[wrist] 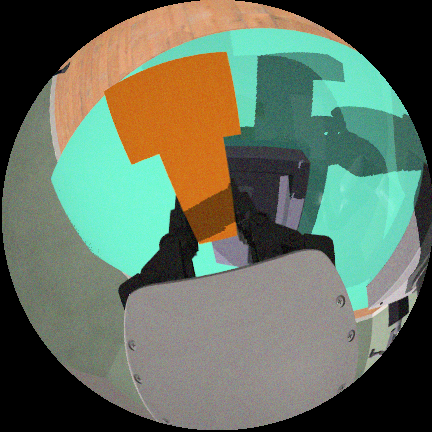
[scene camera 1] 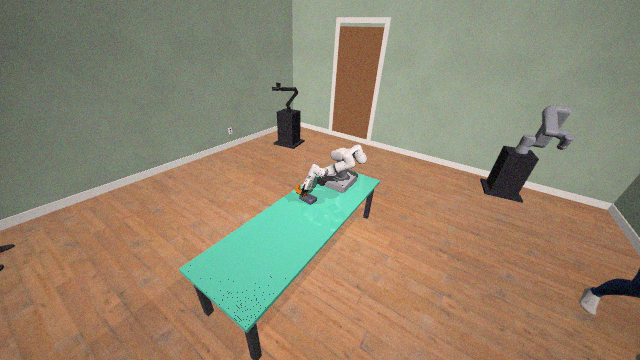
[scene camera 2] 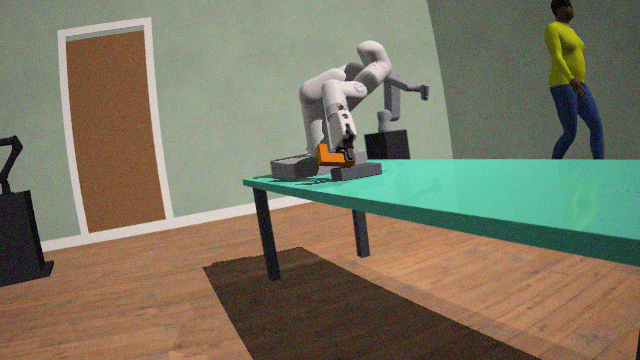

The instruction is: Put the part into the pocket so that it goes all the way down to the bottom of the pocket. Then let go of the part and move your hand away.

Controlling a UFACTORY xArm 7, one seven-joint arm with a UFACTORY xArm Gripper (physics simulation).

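Pixels of known places: gripper, fingertip midpoint: [wrist: 207, 198] [scene camera 1: 302, 195] [scene camera 2: 348, 164]; arm's base at its link origin: [scene camera 1: 340, 176].
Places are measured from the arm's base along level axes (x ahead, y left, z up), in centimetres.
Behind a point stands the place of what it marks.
The orange part [scene camera 1: 299, 189] @(x 44.4, y -24.6, z 1.9 cm) [scene camera 2: 331, 159] @(x 45.8, y -26.0, z 0.0 cm) [wrist: 185, 110] has a wide head and a narrower stem; in the scene camera 2 view one arm of it points up. My gripper [scene camera 1: 303, 192] @(x 46.2, y -20.2, z -2.4 cm) [scene camera 2: 348, 157] @(x 46.2, y -20.2, z -2.4 cm) [wrist: 207, 198] @(x 46.2, y -20.2, z -2.4 cm) is shut on the stem. The dark grey block with the pocket [scene camera 1: 310, 199] @(x 47.2, y -11.9, z -3.3 cm) [scene camera 2: 356, 172] @(x 47.8, y -18.9, z -5.1 cm) [wrist: 267, 163] @(x 41.1, y -21.8, z -3.3 cm) sits on the table. The part is outside the pocket, above the block's level, with its head reaching past the block's side. In the wrist view, the part and a finger hide some of the pocket. Whether the part touches the block's rim cannot be told.
The green table [scene camera 1: 270, 240] @(x 101.6, y -17.7, z -6.9 cm) [scene camera 2: 500, 192] @(x 107.9, y -32.3, z -6.9 cm) [wrist: 125, 195] @(x 64.6, y -21.5, z -6.9 cm) carries the arm's grey base [scene camera 1: 341, 182] @(x 10.9, y 4.5, z -0.3 cm) [scene camera 2: 295, 168] @(x 13.5, y -20.5, z -3.0 cm) close behind the block. Another arm on a black pedestal [scene camera 1: 512, 172] [scene camera 2: 387, 145] stands away from the table. A person in yellow [scene camera 2: 567, 55] is beyond the table.
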